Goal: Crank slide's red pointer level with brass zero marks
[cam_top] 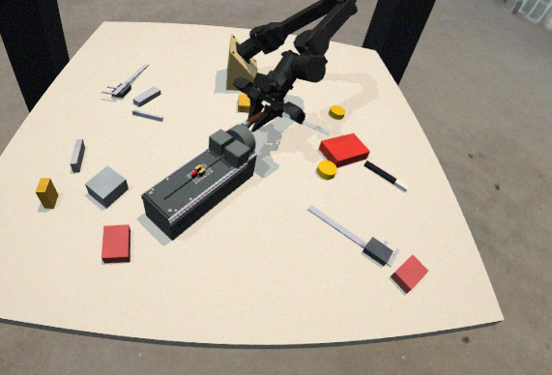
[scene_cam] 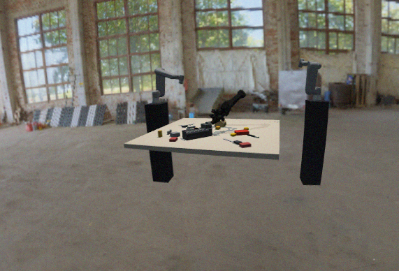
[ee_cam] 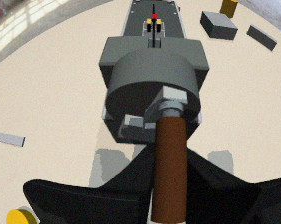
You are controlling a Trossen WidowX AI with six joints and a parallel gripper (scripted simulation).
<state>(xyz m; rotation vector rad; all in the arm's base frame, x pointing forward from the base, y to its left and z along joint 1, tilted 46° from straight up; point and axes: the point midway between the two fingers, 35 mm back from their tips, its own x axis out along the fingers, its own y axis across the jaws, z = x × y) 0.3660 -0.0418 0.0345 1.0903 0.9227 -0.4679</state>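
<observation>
Right now the crank is 10 mm above my gripper tip. From my gripper tip the other things lie so: brown handle: 10 mm behind, 10 mm to the left, 20 mm above; grey bar: 140 mm behind, 200 mm to the left, 90 mm below; red pointer: 130 mm ahead, 130 mm to the right, 10 mm below.
</observation>
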